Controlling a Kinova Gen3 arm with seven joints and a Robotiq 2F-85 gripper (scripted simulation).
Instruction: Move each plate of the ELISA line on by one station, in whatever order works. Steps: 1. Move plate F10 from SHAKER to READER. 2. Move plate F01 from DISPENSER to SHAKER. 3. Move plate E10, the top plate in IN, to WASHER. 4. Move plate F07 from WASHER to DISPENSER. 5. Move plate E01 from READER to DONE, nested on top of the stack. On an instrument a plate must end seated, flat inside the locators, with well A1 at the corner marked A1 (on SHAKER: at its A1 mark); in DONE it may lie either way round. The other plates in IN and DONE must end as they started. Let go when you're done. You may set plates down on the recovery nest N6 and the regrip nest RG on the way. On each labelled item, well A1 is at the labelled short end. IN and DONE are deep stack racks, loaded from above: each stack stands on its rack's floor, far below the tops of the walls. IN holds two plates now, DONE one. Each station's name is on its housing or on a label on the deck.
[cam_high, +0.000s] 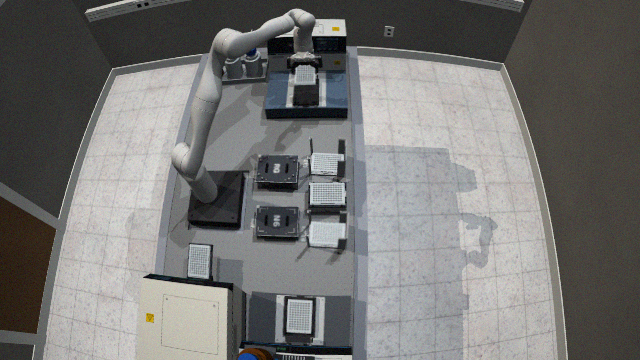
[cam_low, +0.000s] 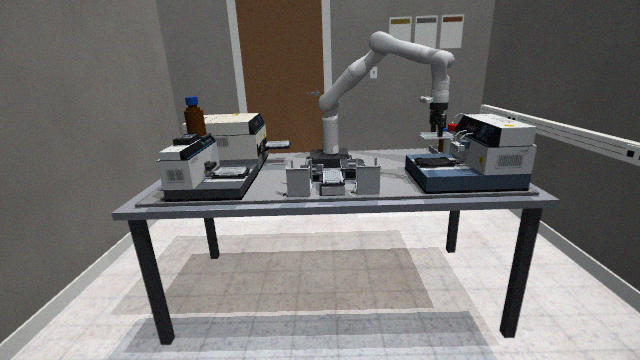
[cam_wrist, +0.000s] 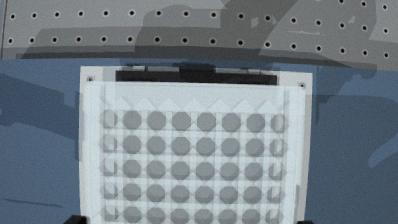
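Now: hand 130 mm above the washer nest. Round my hand: dark pull-out tray 370 mm behind, 780 mm to the right, 120 mm below; then regrip nest 100 mm behind, 370 mm to the right, 160 mm below.
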